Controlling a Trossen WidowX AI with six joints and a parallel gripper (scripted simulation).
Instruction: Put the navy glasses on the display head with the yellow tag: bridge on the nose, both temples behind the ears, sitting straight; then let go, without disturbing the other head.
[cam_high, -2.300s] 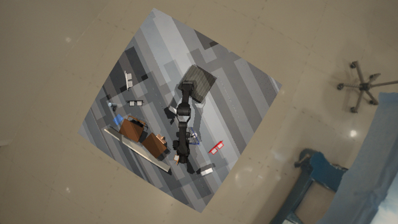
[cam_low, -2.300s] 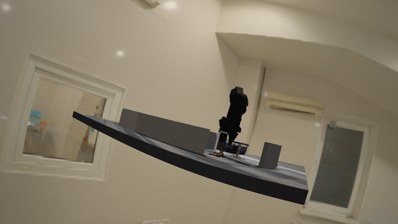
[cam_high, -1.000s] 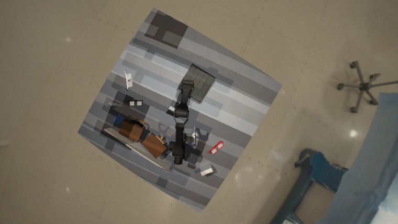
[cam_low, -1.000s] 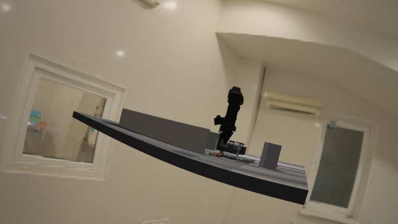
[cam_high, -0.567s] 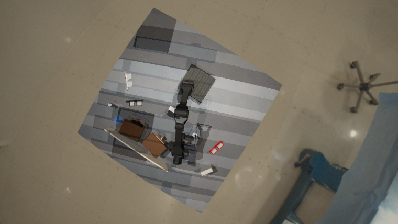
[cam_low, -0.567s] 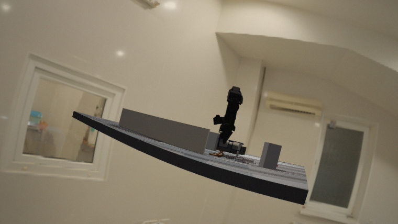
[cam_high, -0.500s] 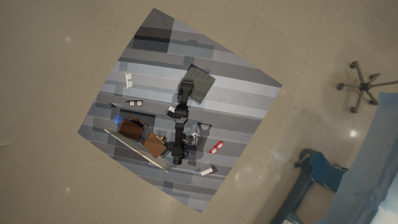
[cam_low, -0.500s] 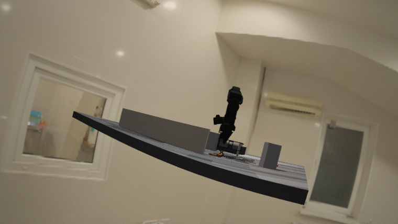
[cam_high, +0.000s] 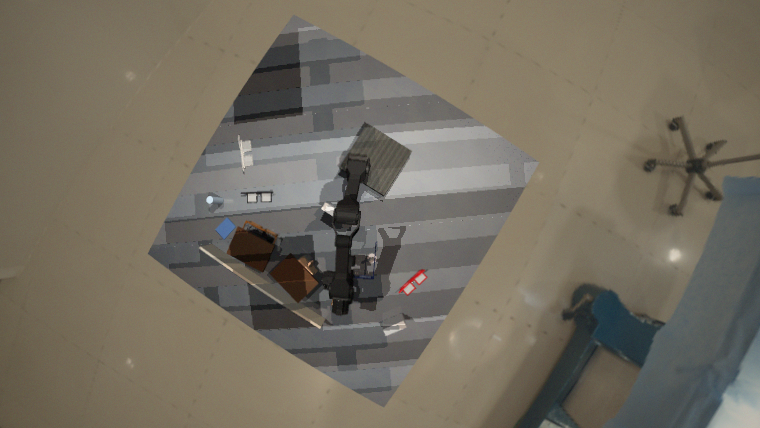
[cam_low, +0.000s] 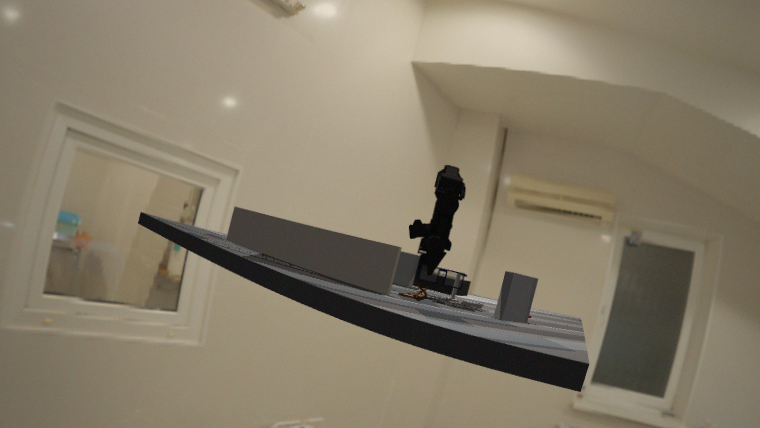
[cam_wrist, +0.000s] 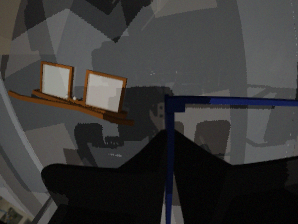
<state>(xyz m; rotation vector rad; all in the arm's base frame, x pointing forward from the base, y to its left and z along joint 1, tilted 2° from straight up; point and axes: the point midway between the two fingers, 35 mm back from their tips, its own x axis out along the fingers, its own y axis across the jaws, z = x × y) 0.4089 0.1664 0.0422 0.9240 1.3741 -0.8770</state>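
The small post is 100 mm behind my gripper tip, 60 mm to the left of it and 40 mm below it. Round my gripper tip: pale bar (210 mm ahead, 300 mm to the right); then head (70 mm ahead, 400 mm to the right); then blue tag (100 mm ahead, 570 mm to the right, 60 mm below).
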